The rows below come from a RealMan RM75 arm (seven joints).
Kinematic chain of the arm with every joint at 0, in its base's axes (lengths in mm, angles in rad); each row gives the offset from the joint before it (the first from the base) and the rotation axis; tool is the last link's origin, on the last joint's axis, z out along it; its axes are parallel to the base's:
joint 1: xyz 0 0 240.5 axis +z
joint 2: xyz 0 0 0 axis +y
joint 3: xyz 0 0 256 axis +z
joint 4: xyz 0 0 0 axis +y
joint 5: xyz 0 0 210 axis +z
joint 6: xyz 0 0 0 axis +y
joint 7: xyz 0 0 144 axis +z
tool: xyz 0 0 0
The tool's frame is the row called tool.
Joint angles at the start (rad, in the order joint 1, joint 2, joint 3, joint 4, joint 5, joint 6, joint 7):
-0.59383 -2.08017 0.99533 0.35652 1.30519 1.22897 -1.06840
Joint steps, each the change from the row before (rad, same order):
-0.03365 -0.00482 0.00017 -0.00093 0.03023 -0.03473 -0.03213
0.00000 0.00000 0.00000 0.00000 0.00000 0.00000 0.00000
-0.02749 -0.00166 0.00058 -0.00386 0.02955 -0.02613 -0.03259
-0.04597 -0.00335 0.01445 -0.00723 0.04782 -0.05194 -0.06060
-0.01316 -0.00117 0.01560 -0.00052 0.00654 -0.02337 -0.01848
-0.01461 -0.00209 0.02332 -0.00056 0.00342 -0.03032 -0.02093
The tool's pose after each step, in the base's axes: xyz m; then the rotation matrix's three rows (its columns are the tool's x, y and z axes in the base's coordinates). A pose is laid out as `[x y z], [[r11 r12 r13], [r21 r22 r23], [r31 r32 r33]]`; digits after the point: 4 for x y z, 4 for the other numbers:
[-0.2281 0.3782 -0.0392], [[0.6645 0.5619 0.4926], [0.2152 -0.7752 0.5939], [0.7156 -0.2887 -0.6361]]
[-0.2281 0.3782 -0.0392], [[0.6645 0.5619 0.4926], [0.2152 -0.7752 0.5939], [0.7156 -0.2887 -0.6361]]
[-0.2222 0.3836 -0.0438], [[0.6744 0.5629 0.4778], [0.2390 -0.7788 0.5800], [0.6986 -0.2770 -0.6598]]
[-0.2127 0.3919 -0.0533], [[0.6947 0.5663 0.4435], [0.2837 -0.7823 0.5545], [0.6610 -0.2594 -0.7041]]
[-0.2099 0.3946 -0.0566], [[0.7030 0.5677 0.4284], [0.2966 -0.7815 0.5489], [0.6464 -0.2588 -0.7178]]
[-0.2067 0.3975 -0.0610], [[0.7128 0.5697 0.4091], [0.3114 -0.7797 0.5432], [0.6284 -0.2598 -0.7332]]

